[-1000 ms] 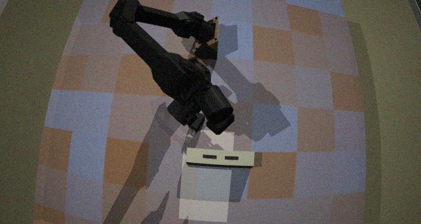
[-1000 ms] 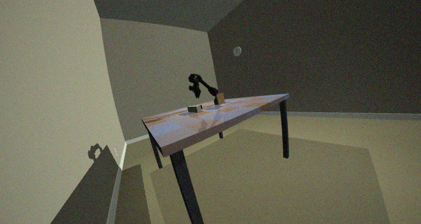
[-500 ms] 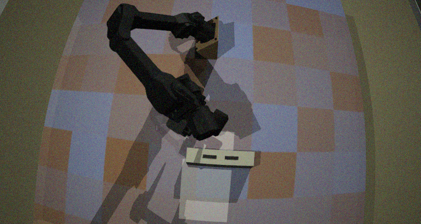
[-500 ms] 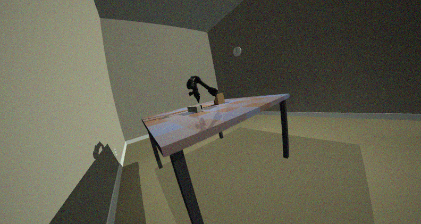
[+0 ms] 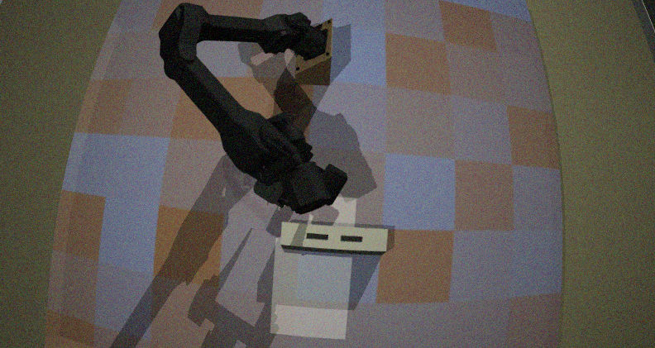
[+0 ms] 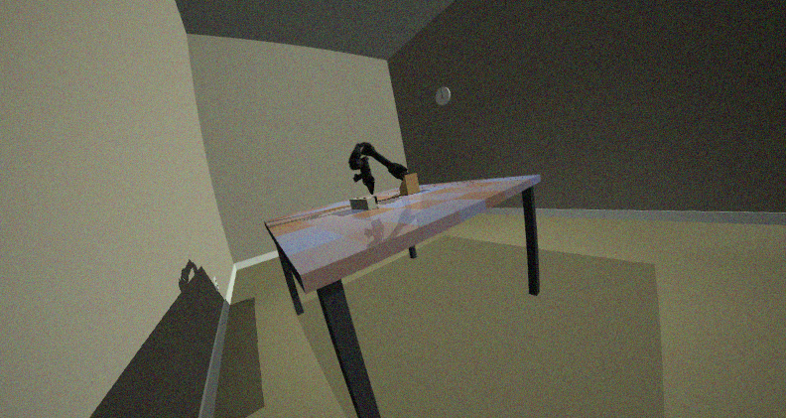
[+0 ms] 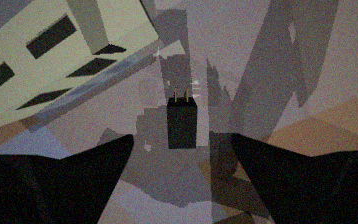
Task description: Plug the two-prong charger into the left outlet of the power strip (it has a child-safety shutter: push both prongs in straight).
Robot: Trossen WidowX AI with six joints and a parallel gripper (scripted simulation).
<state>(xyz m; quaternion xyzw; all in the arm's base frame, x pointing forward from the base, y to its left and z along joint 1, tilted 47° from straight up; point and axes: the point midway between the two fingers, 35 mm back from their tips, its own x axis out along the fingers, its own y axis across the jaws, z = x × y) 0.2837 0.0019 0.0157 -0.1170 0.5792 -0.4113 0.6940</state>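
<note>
Now: the dark two-prong charger 4 cm below my gripper tip, 2 cm ahead of it and 1 cm to the right of it.
</note>
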